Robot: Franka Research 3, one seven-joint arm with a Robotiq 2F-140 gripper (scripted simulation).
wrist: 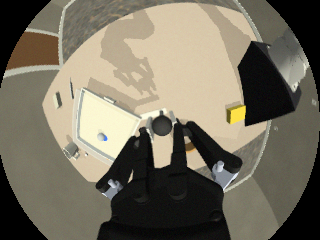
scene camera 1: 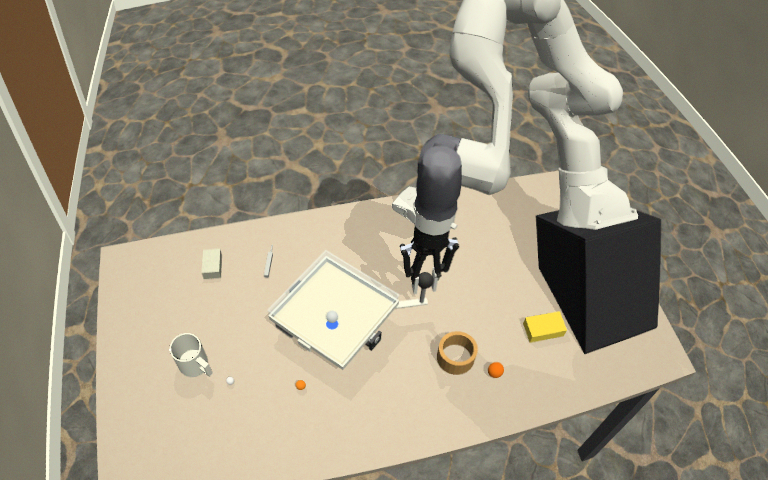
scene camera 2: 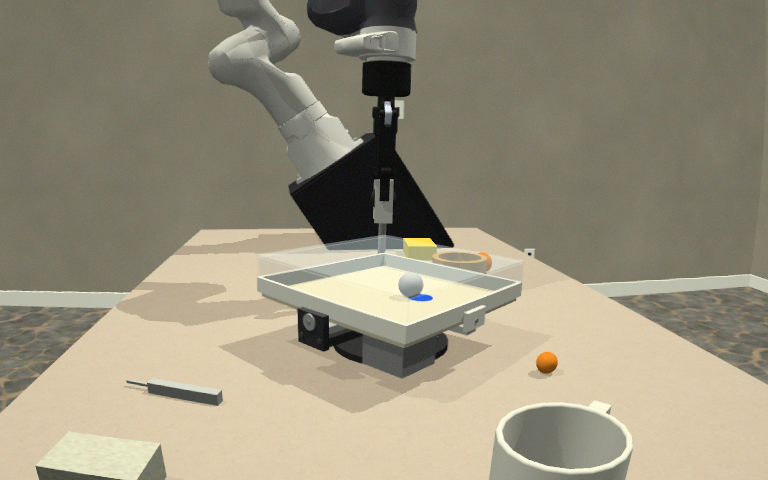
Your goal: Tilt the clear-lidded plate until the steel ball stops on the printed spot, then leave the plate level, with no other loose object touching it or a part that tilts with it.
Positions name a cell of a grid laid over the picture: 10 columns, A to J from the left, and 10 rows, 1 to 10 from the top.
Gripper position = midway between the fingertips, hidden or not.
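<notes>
A yellow block (scene camera 1: H7), a mug (scene camera 1: C8) and a grey tool (scene camera 2: C9) are visible. A clear-lidded plate (scene camera 1: E7) appears also in the wrist view (wrist: D6). My gripper (scene camera 2: E5) is visible in the wrist view (wrist: F5) and in scene camera 1 (scene camera 1: F7) too.
</notes>
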